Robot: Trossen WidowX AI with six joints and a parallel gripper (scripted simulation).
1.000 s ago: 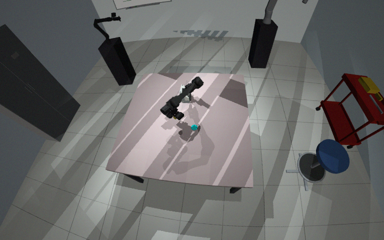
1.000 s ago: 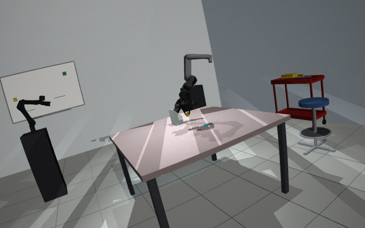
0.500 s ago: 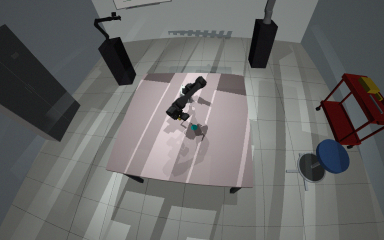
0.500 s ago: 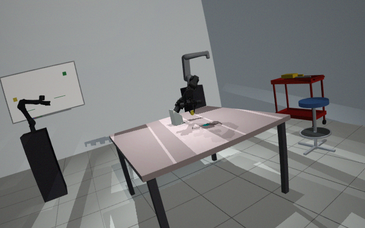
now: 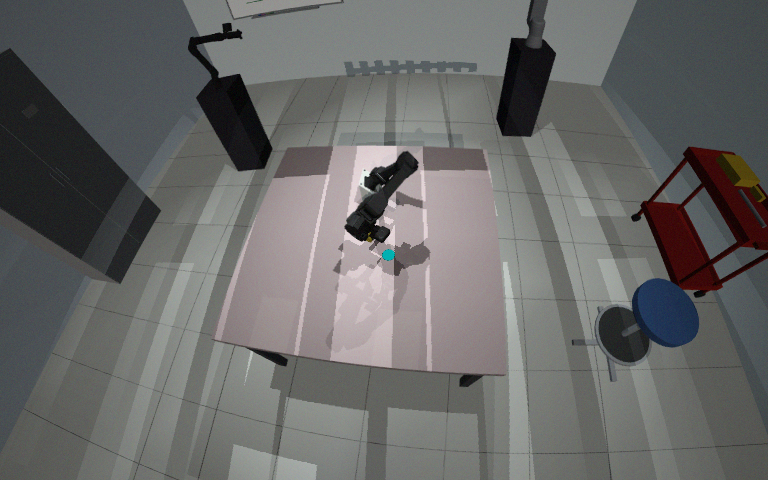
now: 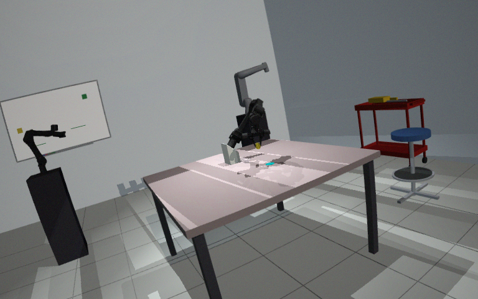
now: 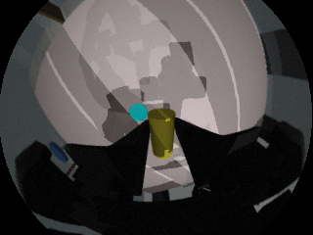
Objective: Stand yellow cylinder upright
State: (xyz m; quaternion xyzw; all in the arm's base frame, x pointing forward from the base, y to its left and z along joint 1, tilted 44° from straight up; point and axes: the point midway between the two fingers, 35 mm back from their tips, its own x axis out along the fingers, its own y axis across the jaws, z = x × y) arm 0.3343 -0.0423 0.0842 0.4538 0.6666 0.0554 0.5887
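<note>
My gripper tip is now 14 cm above the cyan circle and 7 cm to the right of it. Round my gripper tip: yellow tall cylinder: 2 cm behind, 1 cm to the left.
</note>
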